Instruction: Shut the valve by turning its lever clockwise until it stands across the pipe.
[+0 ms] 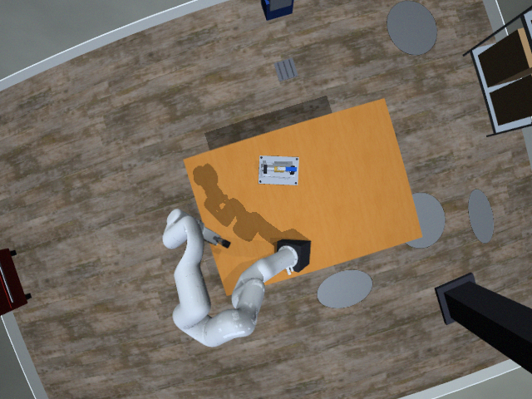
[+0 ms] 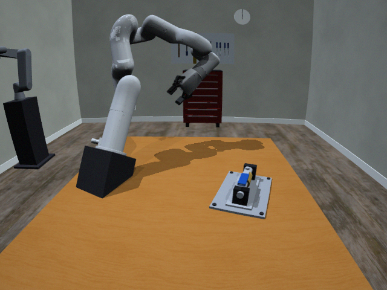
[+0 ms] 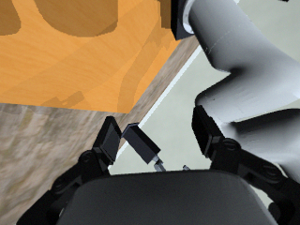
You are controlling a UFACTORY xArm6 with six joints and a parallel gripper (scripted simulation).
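Now: the lever 23 cm ahead of my hand, 44 cm to the right of it and 16 cm below it. From my hand the other things lie so: baseplate: 25 cm ahead, 40 cm to the right, 25 cm below.
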